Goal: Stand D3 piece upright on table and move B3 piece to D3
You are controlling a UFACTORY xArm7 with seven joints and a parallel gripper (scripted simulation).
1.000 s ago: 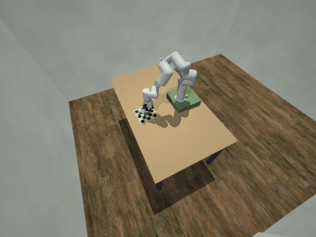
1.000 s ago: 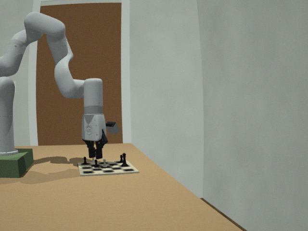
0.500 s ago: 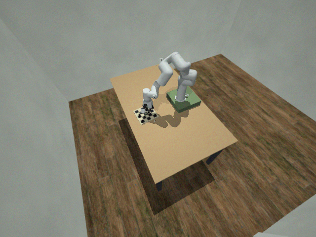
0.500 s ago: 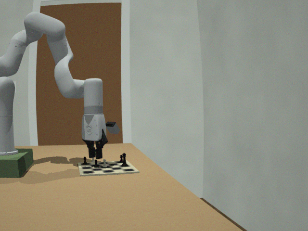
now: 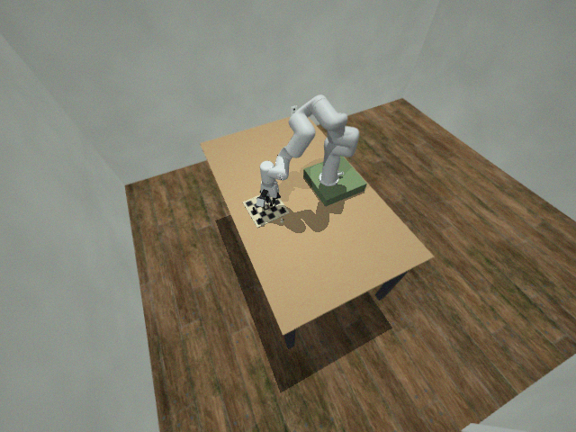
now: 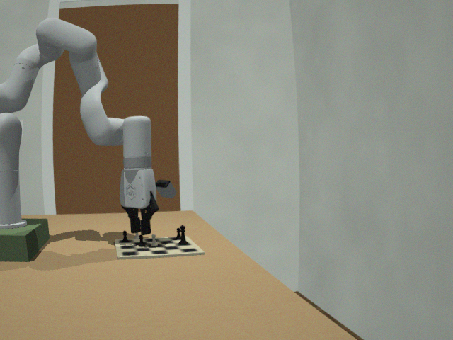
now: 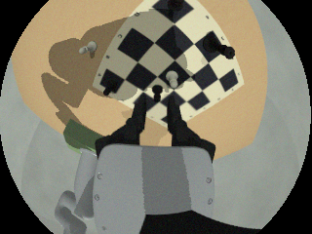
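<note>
Right now the small chessboard is 60 mm below my hand and 40 mm ahead of it. The rest, counted from my hand: tall black piece: 110 mm ahead, 30 mm below, 10 mm to the left.
</note>
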